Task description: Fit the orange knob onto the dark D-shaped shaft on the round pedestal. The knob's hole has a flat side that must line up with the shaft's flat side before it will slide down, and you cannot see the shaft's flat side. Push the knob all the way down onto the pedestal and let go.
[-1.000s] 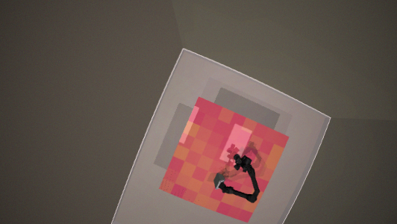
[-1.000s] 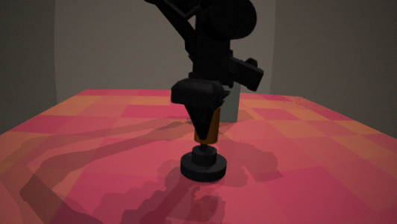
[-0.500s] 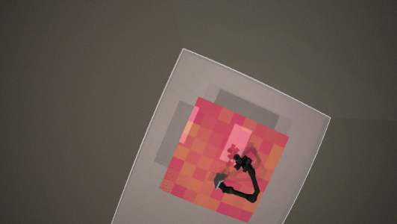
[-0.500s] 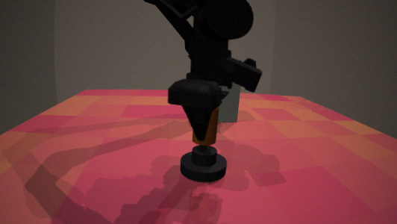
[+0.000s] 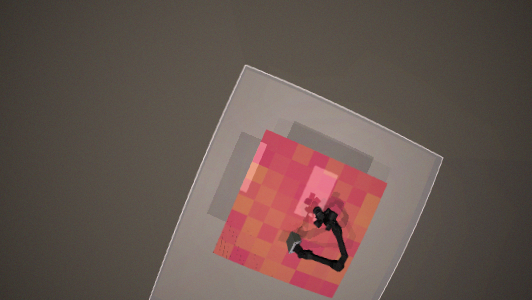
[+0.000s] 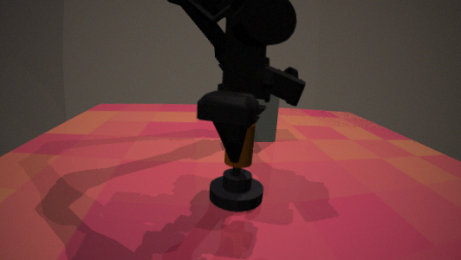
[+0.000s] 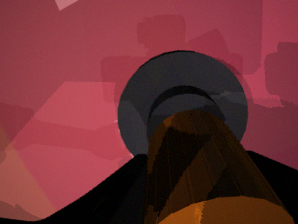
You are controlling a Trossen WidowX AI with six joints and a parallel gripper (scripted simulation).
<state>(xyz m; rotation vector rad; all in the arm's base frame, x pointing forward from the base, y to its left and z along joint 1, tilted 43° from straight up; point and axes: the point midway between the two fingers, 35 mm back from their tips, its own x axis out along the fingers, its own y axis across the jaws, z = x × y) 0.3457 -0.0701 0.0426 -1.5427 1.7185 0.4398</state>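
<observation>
Now: the orange knob 2 cm above my gripper tip. From my gripper tip the other things lie so: dark pedestal 4 cm below.
</observation>
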